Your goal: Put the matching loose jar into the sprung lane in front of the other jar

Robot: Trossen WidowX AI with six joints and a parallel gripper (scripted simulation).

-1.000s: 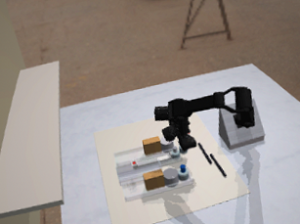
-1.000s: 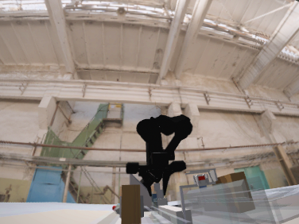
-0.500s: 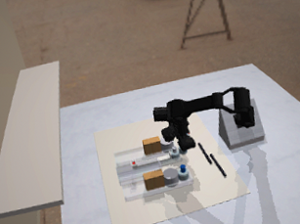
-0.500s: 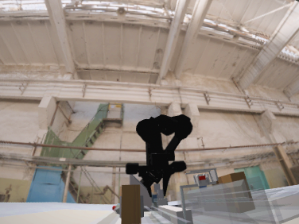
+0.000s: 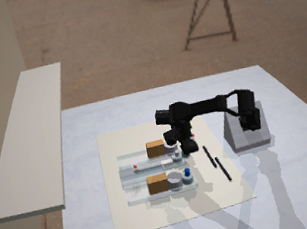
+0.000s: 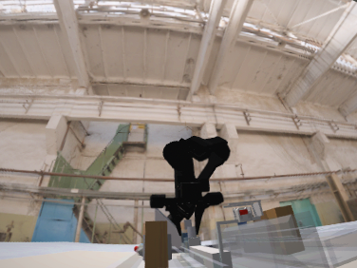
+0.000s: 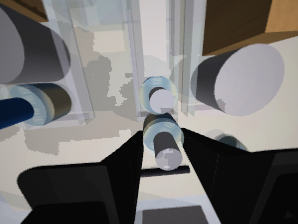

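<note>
Now: the blue-lidded jar 130 mm to the left of my gripper tip, 40 mm ahead of it and 10 mm below it. The rest, counted from my gripper tip: red mark (220 mm ahead, 20 mm to the left, 20 mm above); shelf (540 mm ahead, 320 mm above, 50 mm to the right); lane (180 mm ahead, 30 mm below, 20 mm to the left).
</note>
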